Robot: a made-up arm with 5 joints.
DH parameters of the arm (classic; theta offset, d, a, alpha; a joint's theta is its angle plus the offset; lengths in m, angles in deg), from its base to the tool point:
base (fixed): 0 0.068 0 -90
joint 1: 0 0.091 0.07 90
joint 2: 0 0.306 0.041 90
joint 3: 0 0.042 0.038 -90
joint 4: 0 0.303 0.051 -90
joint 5: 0 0.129 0.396 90
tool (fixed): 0 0.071 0 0
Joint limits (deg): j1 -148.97..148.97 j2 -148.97..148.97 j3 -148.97..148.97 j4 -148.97..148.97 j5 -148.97..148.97
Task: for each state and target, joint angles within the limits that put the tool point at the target. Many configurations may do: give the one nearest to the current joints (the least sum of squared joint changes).
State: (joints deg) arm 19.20 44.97 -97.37 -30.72 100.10
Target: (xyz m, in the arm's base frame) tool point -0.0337 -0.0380 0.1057
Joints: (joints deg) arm 10.09 34.84 -121.42 -25.39 66.42
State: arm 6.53 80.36 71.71 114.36 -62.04
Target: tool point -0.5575 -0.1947 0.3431
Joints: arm -9.97 45.36 71.02 103.07 -44.37
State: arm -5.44 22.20 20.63 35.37 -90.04
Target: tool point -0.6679 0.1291 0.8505
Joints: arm -42.18 28.25 21.68 -12.14 -65.39
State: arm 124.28 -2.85 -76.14 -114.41 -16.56
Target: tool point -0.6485 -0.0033 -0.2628
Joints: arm 148.97 24.37 -108.53 -88.78 -38.36
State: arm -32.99 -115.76 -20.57 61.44 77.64
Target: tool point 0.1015 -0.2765 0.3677
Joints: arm -18.92 -121.28 -26.22 42.93 50.49
